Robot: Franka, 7 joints.
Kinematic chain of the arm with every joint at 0, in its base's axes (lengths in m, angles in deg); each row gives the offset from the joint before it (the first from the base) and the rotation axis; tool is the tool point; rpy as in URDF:
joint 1: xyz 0 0 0.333 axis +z
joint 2: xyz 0 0 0 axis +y
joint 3: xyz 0 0 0.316 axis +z
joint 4: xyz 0.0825 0 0 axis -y
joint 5: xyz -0.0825 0 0.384 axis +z
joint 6: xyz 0 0 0 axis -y
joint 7: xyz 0.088 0 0 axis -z
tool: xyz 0 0 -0.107 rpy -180 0 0
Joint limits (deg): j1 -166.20..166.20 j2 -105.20..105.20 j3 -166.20..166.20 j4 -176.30..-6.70 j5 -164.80..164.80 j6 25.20..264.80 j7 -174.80..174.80
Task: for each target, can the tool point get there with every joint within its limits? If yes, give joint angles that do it. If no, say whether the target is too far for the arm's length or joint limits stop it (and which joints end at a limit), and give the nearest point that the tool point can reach.
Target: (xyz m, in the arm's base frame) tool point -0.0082 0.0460 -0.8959
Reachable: no: too far | nearest point -0.0295 0.1656 -0.3482 | short by 0.561 m
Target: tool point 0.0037 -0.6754 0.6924
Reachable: yes | joints -38.72 41.49 -75.62 -66.05 132.94 171.59 -19.53
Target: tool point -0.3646 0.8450 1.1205
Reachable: no: too far | nearest point -0.2582 0.5985 0.8908 | short by 0.353 m
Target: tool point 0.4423 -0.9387 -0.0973
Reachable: no: too far | nearest point 0.3378 -0.7169 0.0044 | short by 0.265 m
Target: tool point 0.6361 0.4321 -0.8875
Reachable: no: too far | nearest point 0.4177 0.2837 -0.3123 | short by 0.633 m
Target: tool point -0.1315 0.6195 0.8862
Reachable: yes | joints 130.04 33.28 -51.61 -40.00 -105.05 115.50 -8.83
